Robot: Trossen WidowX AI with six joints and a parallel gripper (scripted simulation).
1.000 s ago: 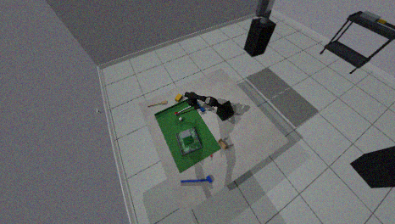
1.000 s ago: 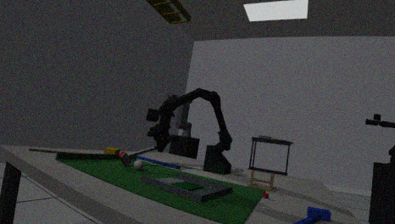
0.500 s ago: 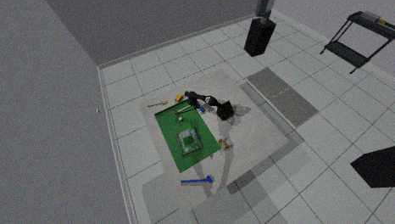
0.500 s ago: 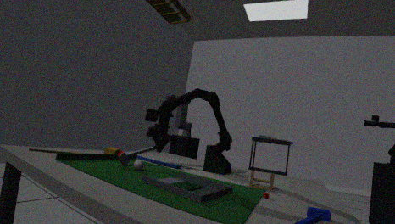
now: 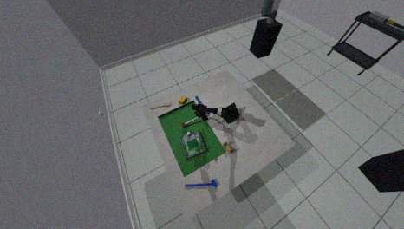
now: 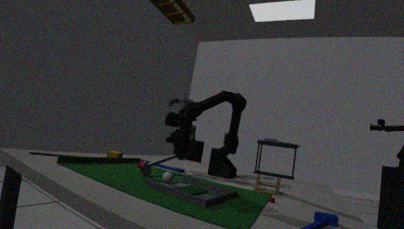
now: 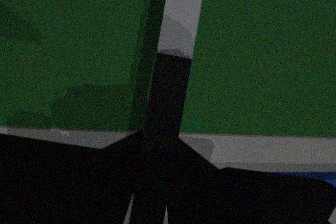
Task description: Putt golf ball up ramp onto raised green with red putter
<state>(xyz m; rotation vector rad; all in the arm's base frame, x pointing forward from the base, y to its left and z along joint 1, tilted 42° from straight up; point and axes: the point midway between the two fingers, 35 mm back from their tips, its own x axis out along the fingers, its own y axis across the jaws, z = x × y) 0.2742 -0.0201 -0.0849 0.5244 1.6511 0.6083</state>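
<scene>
The red putter lies 120 mm ahead of my gripper tip. The rest, counted from my gripper tip: white golf ball 210 mm ahead, 110 mm to the left, 50 mm below; yellow block 340 mm to the right, 140 mm ahead, 50 mm below; green mat 200 mm ahead, 100 mm to the left, 70 mm below.
</scene>
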